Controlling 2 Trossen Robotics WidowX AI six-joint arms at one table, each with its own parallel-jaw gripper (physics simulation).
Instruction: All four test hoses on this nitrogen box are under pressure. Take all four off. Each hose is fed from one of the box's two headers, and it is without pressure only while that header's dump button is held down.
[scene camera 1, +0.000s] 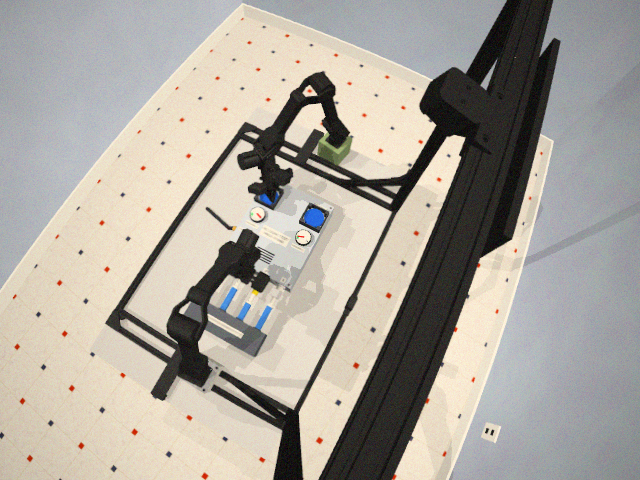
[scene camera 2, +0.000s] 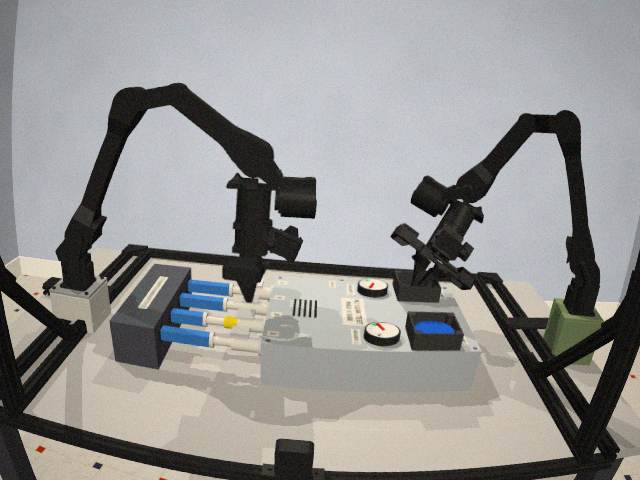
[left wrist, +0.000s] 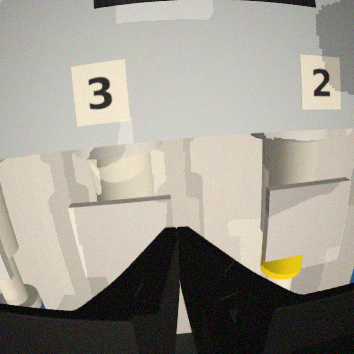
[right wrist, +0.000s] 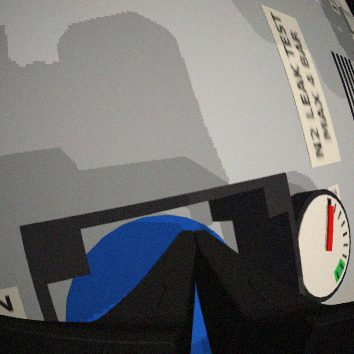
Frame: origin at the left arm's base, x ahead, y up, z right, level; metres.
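Where they show: left gripper, fingertip midpoint: (scene camera 1: 245, 277) (scene camera 2: 249, 301) (left wrist: 176, 238); right gripper, fingertip midpoint: (scene camera 1: 272, 202) (scene camera 2: 410, 295) (right wrist: 192, 241); left arm's base, link origin: (scene camera 1: 199, 372) (scene camera 2: 78, 283); right arm's base, link origin: (scene camera 1: 335, 139) (scene camera 2: 578, 309).
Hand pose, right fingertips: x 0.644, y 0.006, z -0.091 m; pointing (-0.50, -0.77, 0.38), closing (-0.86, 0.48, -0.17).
Observation:
Each offset is from my right fingertips to the top centre of the thing. "pt": to the spot under its first point.
Four hoses with blue sleeves (scene camera 2: 209, 287) (scene camera 2: 202, 301) (scene camera 2: 187, 316) (scene camera 2: 186, 335) reach the ports of the grey box {pt dx -0.098, dy -0.041, dz +0.212 m} (scene camera 2: 361, 369). Port 2's hose has a yellow ring {pt dx -0.316, dy -0.024, dz +0.119 m} (scene camera 2: 230, 321) (left wrist: 282, 270). My left gripper (scene camera 2: 249, 299) (left wrist: 176, 238) is shut and empty, its tips between the pale tab {pt dx -0.289, dy -0.011, dz +0.040 m} (left wrist: 120, 235) at port 3 and the tab {pt dx -0.288, dy -0.008, dz +0.109 m} (left wrist: 307, 215) at port 2. My right gripper (scene camera 2: 417, 281) (right wrist: 192, 241) is shut, its tips at the far blue dump button {dx +0.014, dy -0.003, dz -0.024 m} (right wrist: 125, 260) inside its black guard; contact is hard to tell. The other blue button {dx +0.017, dy +0.011, dz +0.166 m} (scene camera 1: 314, 217) (scene camera 2: 434, 327) is uncovered.
The far gauge {pt dx -0.074, dy +0.009, dz -0.006 m} (scene camera 2: 372, 287) (right wrist: 325, 245) has its needle off the green band; the near gauge's {pt dx -0.070, dy +0.009, dz +0.180 m} (scene camera 2: 382, 333) (scene camera 1: 302, 237) needle lies near green. A dark block {pt dx -0.457, dy -0.029, dz +0.218 m} (scene camera 2: 139, 338) (scene camera 1: 258, 343) holds the hose ends. A black rod {pt dx -0.133, dy -0.072, dz -0.168 m} (scene camera 1: 219, 218) lies beside the box. Black rails surround the area.

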